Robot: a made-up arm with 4 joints.
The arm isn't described. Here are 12 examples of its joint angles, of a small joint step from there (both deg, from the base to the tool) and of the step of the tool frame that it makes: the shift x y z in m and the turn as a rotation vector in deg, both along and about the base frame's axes.
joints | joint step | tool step
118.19 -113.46 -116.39 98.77 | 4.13 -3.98 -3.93 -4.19 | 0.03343 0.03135 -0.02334 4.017 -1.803 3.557
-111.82 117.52 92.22 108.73 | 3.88 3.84 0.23 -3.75 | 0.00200 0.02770 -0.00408 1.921 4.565 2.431
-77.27 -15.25 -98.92 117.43 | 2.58 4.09 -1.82 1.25 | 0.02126 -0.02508 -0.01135 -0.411 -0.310 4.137
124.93 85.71 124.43 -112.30 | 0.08 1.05 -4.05 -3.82 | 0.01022 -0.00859 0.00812 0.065 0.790 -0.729
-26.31 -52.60 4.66 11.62 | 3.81 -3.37 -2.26 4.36 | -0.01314 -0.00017 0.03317 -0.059 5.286 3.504
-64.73 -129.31 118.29 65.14 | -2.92 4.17 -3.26 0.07 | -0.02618 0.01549 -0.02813 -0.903 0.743 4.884
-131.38 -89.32 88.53 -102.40 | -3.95 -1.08 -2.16 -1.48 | -0.00167 -0.01984 -0.02334 -3.951 -0.247 -1.252
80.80 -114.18 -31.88 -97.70 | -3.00 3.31 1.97 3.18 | -0.02329 0.02417 0.03241 -2.535 -1.713 -3.045
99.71 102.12 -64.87 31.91 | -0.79 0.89 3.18 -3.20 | 0.01049 -0.01549 0.01102 -2.177 -6.001 -1.885
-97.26 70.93 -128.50 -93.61 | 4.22 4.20 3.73 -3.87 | 0.03190 -0.00406 -0.01334 6.431 7.621 3.526
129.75 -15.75 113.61 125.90 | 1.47 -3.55 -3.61 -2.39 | -0.01072 -0.01280 -0.00137 0.306 -2.584 2.461
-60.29 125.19 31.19 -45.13 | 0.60 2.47 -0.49 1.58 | -0.00009 0.01761 0.01270 1.829 -2.678 1.306
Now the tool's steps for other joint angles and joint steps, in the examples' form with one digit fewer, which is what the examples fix.
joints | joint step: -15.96 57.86 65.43 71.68 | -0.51 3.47 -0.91 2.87
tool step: 0.0261 -0.0014 0.0080 -2.42 -4.24 -2.16
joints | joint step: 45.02 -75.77 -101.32 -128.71 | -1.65 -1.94 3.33 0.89
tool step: -0.0039 -0.0042 0.0224 -1.09 3.05 -0.35
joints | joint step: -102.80 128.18 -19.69 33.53 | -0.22 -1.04 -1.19 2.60
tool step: 0.0033 -0.0083 0.0076 2.10 -3.16 -0.34
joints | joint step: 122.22 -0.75 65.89 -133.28 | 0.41 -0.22 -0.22 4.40
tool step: -0.0010 -0.0045 -0.0003 -4.21 -0.18 0.15
